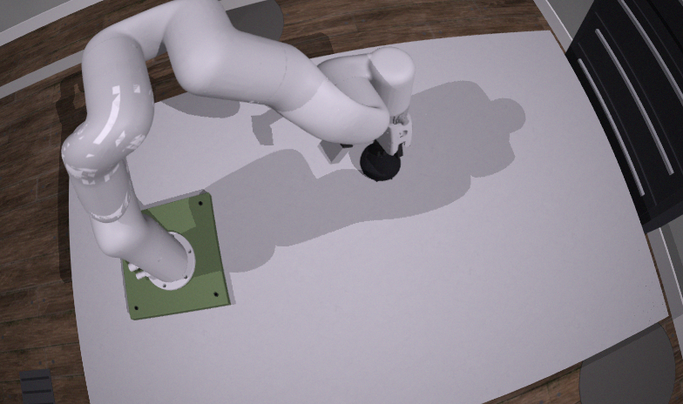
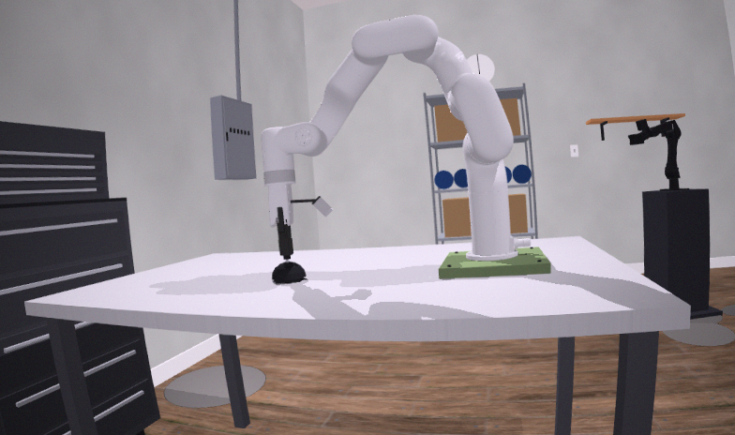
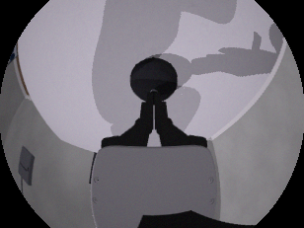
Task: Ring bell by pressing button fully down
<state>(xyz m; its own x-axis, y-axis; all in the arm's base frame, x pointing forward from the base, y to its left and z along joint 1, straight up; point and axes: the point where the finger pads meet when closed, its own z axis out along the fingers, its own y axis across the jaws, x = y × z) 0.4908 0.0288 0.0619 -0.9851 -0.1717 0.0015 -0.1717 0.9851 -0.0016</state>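
My hand is 4 cm above the black dome bell.
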